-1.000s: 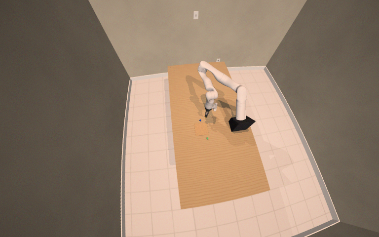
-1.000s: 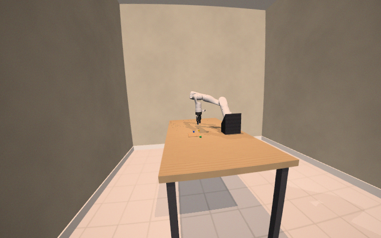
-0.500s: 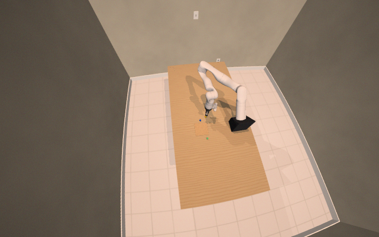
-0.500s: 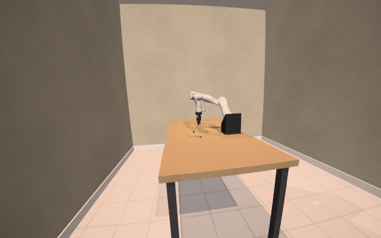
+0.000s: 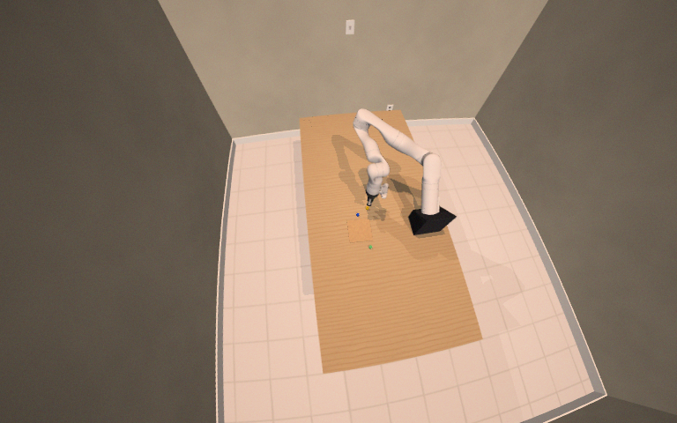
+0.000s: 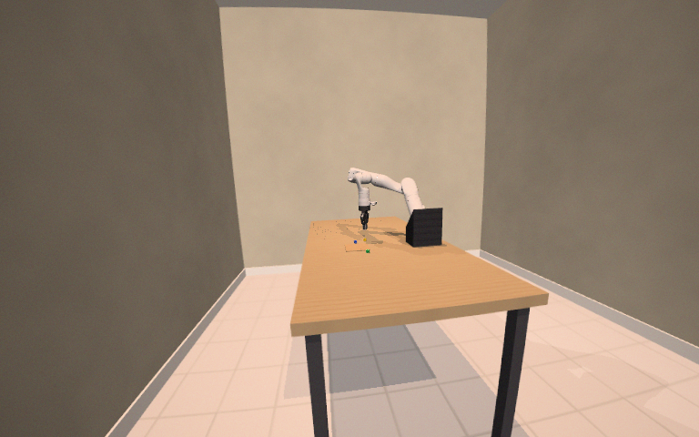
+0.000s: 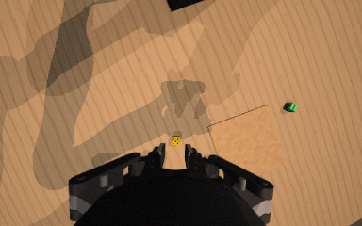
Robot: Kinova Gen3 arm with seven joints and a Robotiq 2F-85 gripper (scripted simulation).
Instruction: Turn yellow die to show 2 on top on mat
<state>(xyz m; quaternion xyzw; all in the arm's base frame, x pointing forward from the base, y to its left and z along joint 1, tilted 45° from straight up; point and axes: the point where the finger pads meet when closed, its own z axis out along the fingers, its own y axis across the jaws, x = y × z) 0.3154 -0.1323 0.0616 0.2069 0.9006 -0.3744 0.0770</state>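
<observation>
Right now my hand is 9 cm above the yellow die. From my hand the other things lie so: green die 25 cm to the left, 9 cm below, 4 cm ahead; then blue die 9 cm below, 7 cm ahead, 4 cm to the left; then tan mat 14 cm to the left, 9 cm below, 8 cm ahead.
</observation>
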